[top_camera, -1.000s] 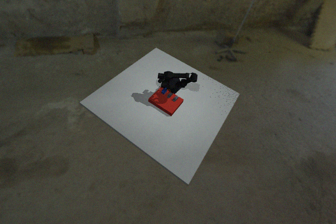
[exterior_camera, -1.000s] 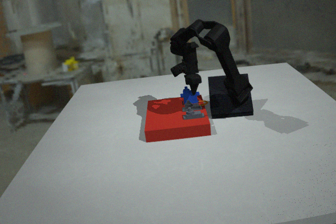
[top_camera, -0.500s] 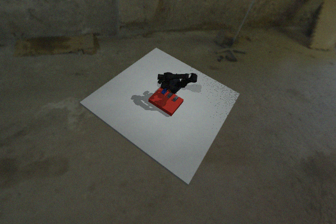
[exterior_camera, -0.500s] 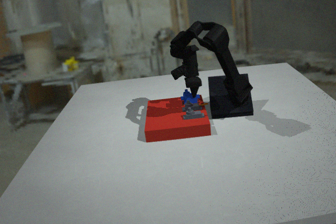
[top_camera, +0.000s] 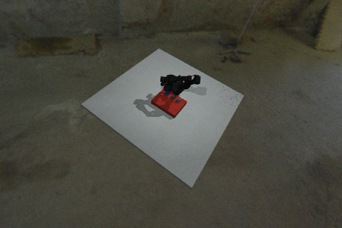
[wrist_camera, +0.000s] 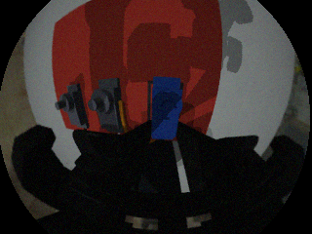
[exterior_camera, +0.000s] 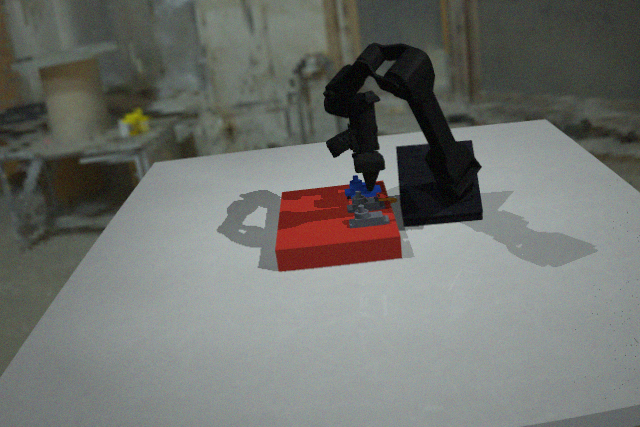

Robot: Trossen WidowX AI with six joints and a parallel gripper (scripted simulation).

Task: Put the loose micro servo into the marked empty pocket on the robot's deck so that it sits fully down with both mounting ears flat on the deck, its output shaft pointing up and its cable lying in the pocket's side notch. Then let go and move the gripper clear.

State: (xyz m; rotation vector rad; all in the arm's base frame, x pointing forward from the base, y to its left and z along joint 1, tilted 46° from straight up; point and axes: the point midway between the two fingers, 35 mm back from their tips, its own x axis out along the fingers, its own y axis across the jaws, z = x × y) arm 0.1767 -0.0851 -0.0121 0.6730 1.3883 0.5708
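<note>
Now: the deck 130 mm ahead of my gripper tip, 70 mm to the left of it and 40 mm below it.
</note>
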